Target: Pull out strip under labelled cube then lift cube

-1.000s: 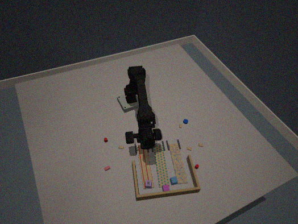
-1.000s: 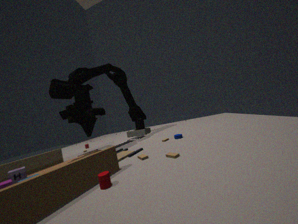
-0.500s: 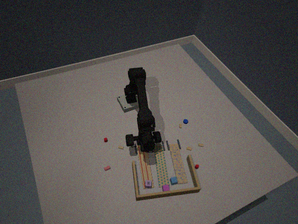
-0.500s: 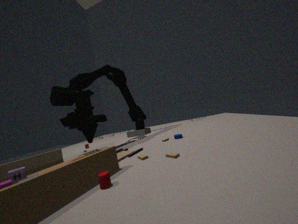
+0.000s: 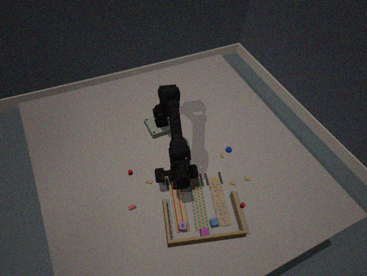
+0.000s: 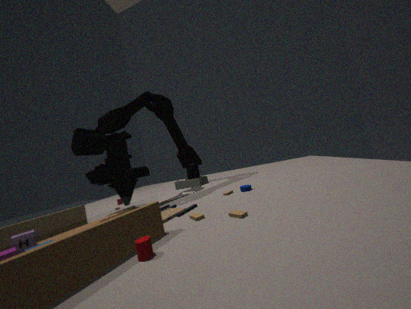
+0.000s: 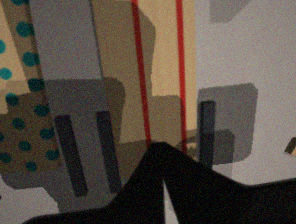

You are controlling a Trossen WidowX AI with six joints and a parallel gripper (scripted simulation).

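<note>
Right now my gripper tip is 10 cm short of the strip, 2 cm above it and 1 cm to the left of it. The rest, counted from my gripper tip: pink block 21 cm to the right, 6 cm ahead, 2 cm below; blue disc 32 cm to the left, 12 cm behind, 2 cm below.
</note>
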